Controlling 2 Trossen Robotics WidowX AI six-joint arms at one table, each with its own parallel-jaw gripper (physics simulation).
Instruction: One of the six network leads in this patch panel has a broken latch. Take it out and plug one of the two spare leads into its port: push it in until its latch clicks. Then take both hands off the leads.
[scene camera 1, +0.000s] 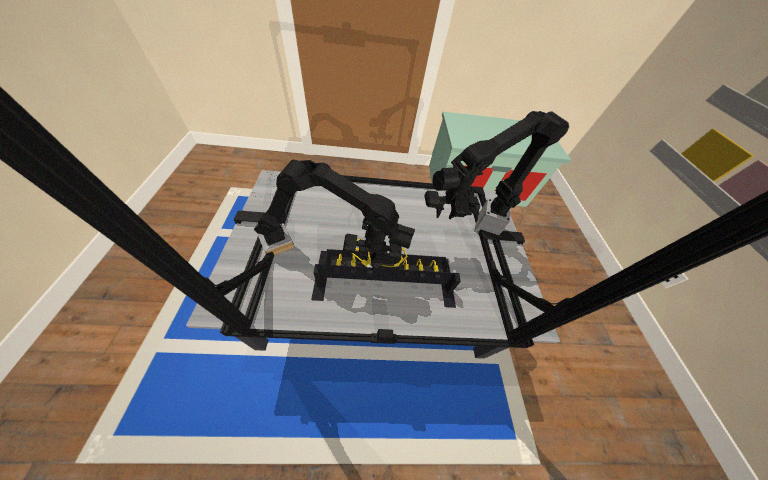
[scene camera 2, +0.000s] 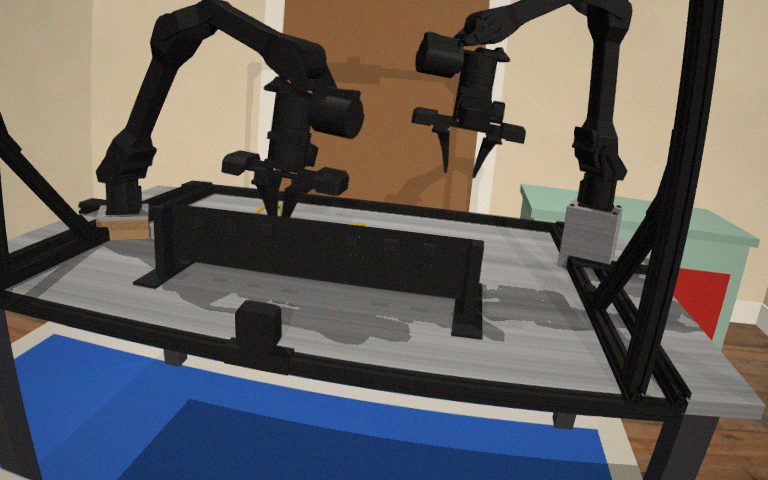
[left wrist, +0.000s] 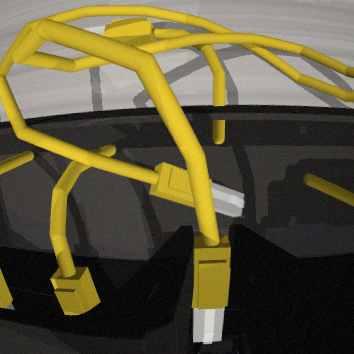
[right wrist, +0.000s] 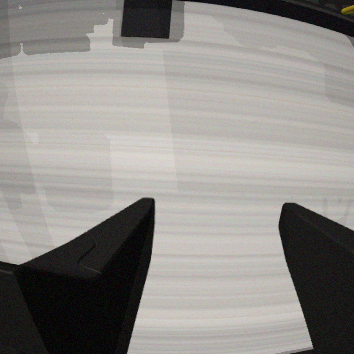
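Seen in the pictures: left gripper, between the fingertips: (scene camera 1: 369, 259) (left wrist: 209, 236); right gripper, between the fingertips: (scene camera 1: 443, 218) (scene camera 2: 459, 175) (right wrist: 219, 212); left arm's base, origin of its link: (scene camera 1: 274, 236) (scene camera 2: 123, 210); right arm's base, origin of its link: (scene camera 1: 498, 209) (scene camera 2: 596, 206).
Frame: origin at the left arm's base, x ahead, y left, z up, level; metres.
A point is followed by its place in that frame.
Note:
The black patch panel (scene camera 1: 390, 274) @[z 0.028, x 0.290, y -0.359 m] (scene camera 2: 339, 254) @[z 0.020, x 0.319, y -0.377 m] stands mid-table. Seated yellow leads (scene camera 1: 338, 260) @[z 0.051, x 0.154, y -0.238 m] (scene camera 1: 419, 265) @[z 0.046, x 0.392, y -0.385 m] (left wrist: 75, 295) @[z 0.050, x 0.202, y -0.265 m] stand in it on both sides of a gap. My left gripper (scene camera 2: 280, 215) @[z 0.035, x 0.253, y -0.275 m] (left wrist: 209, 236) @[z 0.035, x 0.253, y -0.275 m] is shut on a yellow lead (left wrist: 211, 280) @[z 0.046, x 0.248, y -0.284 m], upright with its clear end down, at the gap low over the panel; whether the tip is in the port cannot be told. A second loose lead (left wrist: 175, 184) @[z 0.007, x 0.246, y -0.259 m] lies tilted behind it, clear end to the right. Another lead (left wrist: 129, 31) @[z -0.029, x 0.264, y -0.184 m] lies beyond the panel, its cord running back to the panel. My right gripper (scene camera 1: 445, 215) @[z 0.118, x 0.553, y -0.291 m] (scene camera 2: 459, 173) @[z 0.118, x 0.553, y -0.291 m] (right wrist: 219, 212) @[z 0.118, x 0.553, y -0.291 m] is part open and empty, high above the table at the right.
Yellow cords (left wrist: 250, 40) @[z -0.032, x 0.313, y -0.224 m] arch across behind the panel, close to the left fingers. A black frame (scene camera 1: 441, 339) @[z -0.050, x 0.338, y -0.616 m] (scene camera 2: 424, 382) @[z -0.046, x 0.335, y -0.626 m] runs around the table (scene camera 1: 226, 305) @[z 0.135, x -0.169, y -0.273 m] (scene camera 2: 526, 362) @[z -0.044, x 0.473, y -0.627 m], with uprights at its front corners. A green cabinet (scene camera 1: 470, 133) (scene camera 2: 713, 226) stands behind at the right.

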